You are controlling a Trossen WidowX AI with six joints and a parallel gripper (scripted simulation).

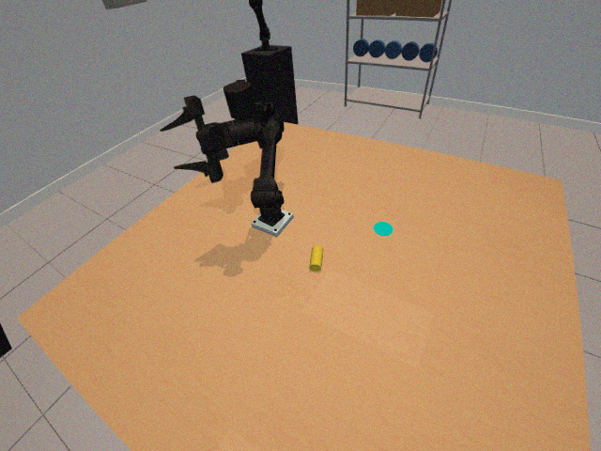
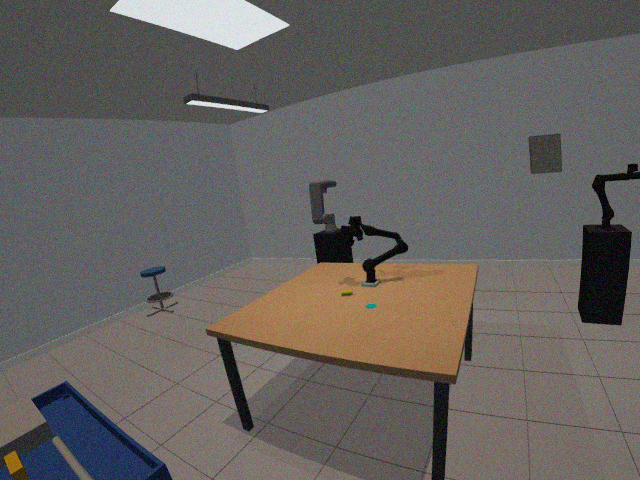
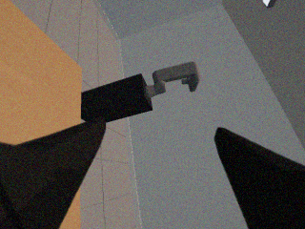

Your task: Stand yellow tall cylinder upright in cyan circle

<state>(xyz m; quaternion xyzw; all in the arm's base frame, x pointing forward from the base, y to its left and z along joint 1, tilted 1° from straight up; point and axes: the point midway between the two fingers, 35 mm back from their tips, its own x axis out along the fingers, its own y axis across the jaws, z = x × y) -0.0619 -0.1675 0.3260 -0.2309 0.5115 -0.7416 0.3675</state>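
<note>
My gripper tip is now 330 mm above the yellow tall cylinder, 300 mm short of it and 130 mm to the right of it. From my gripper tip the other things lie so: cyan circle: 410 mm ahead, 350 mm to the left, 340 mm below.
</note>
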